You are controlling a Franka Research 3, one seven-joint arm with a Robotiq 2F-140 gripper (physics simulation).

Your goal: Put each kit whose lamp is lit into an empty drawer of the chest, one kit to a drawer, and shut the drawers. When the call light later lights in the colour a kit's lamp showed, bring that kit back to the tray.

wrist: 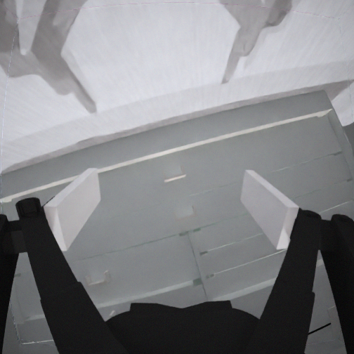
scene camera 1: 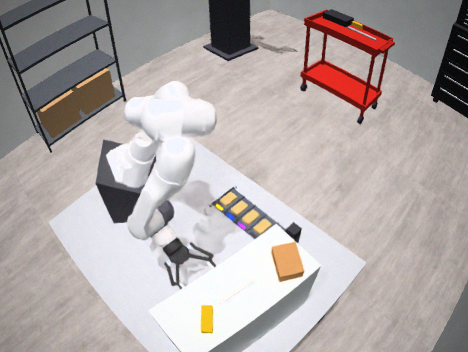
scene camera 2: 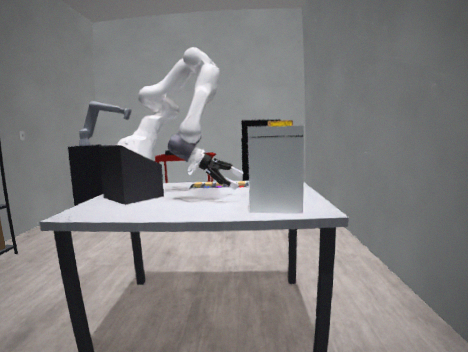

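My gripper (scene camera 1: 197, 275) (scene camera 2: 238, 179) (wrist: 171, 184) is open and empty, tilted down, close in front of the drawer side of the chest (scene camera 1: 172, 315) (scene camera 2: 276, 172) (wrist: 280, 145). In the wrist view the grey chest front spans the space beyond the fingers, with seams and a few small pale handles; no drawer visibly stands out. The dark tray (scene camera 1: 252, 232) holds tan kits (scene camera 1: 228, 198) (scene camera 1: 239, 208) (scene camera 1: 250, 216) (scene camera 1: 262, 226) in a row. Yellow (scene camera 1: 219, 206), blue (scene camera 1: 230, 216) and magenta (scene camera 1: 242, 225) lamps show beside three kits; none shows lit beside the kit nearest the chest.
An orange-brown box (scene camera 1: 287, 261), a thin pale bar (scene camera 1: 237, 291) and a yellow block (scene camera 1: 207, 319) (scene camera 2: 280, 123) lie on the chest top. A small black box (scene camera 1: 293, 231) stands behind the chest. A red cart (scene camera 1: 340, 89) and a shelf rack (scene camera 1: 116, 70) stand away from the table.
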